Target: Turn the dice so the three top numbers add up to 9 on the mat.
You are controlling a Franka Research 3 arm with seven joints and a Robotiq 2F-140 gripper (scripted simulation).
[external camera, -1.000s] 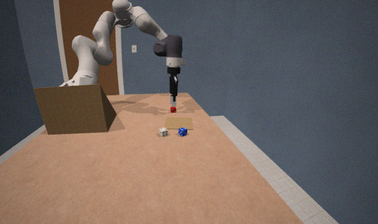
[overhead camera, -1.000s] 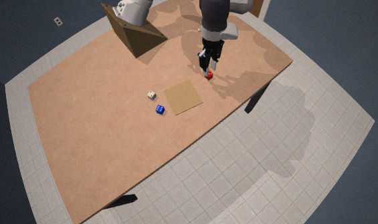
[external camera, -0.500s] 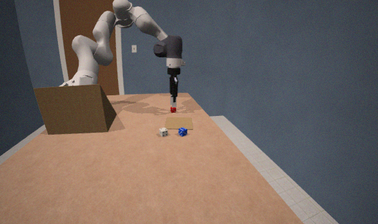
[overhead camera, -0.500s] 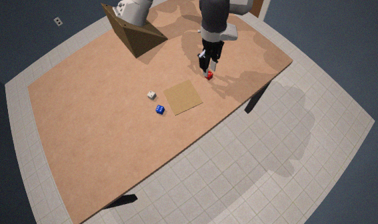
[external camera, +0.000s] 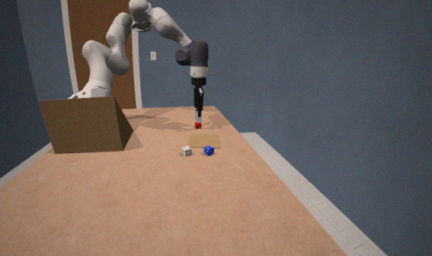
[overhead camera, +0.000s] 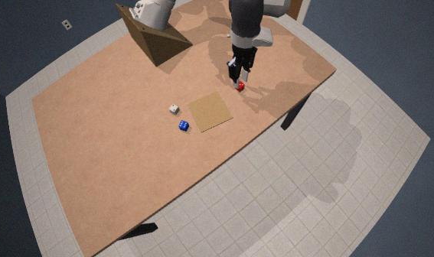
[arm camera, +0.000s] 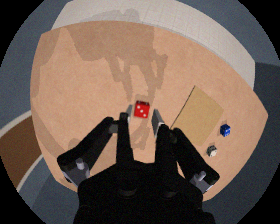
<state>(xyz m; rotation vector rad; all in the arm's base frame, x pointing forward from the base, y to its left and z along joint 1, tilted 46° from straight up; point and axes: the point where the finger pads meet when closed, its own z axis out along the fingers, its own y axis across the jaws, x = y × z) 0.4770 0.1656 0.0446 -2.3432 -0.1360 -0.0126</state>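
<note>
Right now the red die is 6 cm below my hand. The rest, counted from my hand: white die: 28 cm to the right, 8 cm behind, 6 cm below; blue die: 29 cm to the right, 6 cm below, 1 cm ahead; tan mat: 17 cm to the right, 7 cm below, 1 cm ahead.
</note>
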